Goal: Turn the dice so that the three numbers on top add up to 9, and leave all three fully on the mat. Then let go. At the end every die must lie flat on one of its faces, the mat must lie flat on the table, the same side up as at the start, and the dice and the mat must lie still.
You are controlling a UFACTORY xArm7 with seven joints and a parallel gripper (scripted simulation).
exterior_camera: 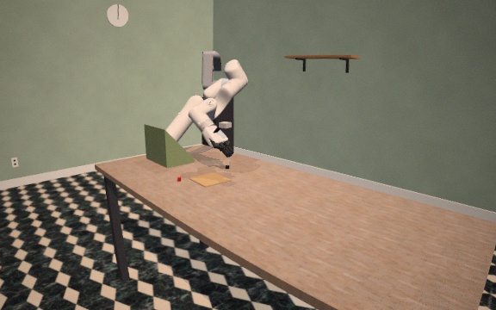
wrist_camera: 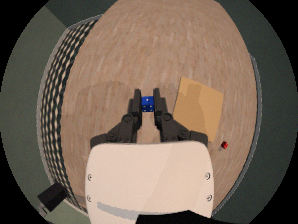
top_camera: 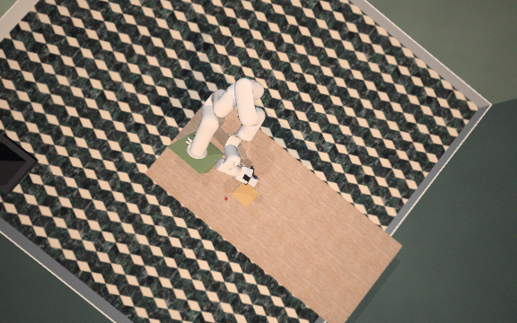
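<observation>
Right now my hand is 6 cm past the black die, 5 cm to the right of it and 10 cm above it. From my hand the other things lie so: blue die: 1 cm ahead, 1 cm below; then tan mat: 2 cm ahead, 13 cm to the right, 10 cm below; then red die: 6 cm behind, 24 cm to the right, 10 cm below.
</observation>
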